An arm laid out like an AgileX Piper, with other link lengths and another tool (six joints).
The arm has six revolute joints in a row. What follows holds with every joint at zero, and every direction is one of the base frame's.
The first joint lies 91 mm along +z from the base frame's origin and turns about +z.
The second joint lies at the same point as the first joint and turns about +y.
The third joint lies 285.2 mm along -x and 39 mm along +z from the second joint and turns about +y.
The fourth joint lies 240.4 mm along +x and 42.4 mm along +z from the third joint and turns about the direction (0.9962, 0, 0.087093).
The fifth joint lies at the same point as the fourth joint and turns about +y.
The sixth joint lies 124.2 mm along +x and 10.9 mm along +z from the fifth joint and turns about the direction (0.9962, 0, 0.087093).
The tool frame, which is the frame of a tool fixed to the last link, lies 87.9 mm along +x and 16 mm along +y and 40.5 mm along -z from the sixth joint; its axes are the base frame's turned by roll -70.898, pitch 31.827 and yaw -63.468 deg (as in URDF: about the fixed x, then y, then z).
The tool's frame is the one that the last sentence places.
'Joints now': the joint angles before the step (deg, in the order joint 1, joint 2, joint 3, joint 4, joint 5, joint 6). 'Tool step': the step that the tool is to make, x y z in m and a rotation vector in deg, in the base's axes. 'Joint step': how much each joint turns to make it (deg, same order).
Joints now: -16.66, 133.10, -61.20, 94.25, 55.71, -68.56
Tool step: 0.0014, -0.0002, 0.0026, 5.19, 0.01, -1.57
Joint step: -1.15, 2.39, 0.00, 2.50, 4.50, -0.49
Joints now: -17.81, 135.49, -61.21, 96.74, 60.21, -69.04
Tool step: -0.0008, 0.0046, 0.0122, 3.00, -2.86, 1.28
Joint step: -0.11, 0.26, -0.10, 0.78, 4.20, -1.64
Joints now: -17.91, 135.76, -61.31, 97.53, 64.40, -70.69
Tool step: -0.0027, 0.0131, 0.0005, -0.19, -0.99, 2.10
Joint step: 1.92, 0.01, -0.01, 0.33, 0.30, -1.08
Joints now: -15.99, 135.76, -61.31, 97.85, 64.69, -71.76
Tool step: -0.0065, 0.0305, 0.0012, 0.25, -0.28, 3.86
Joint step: 4.59, 0.00, -0.02, 0.88, 0.06, -0.21
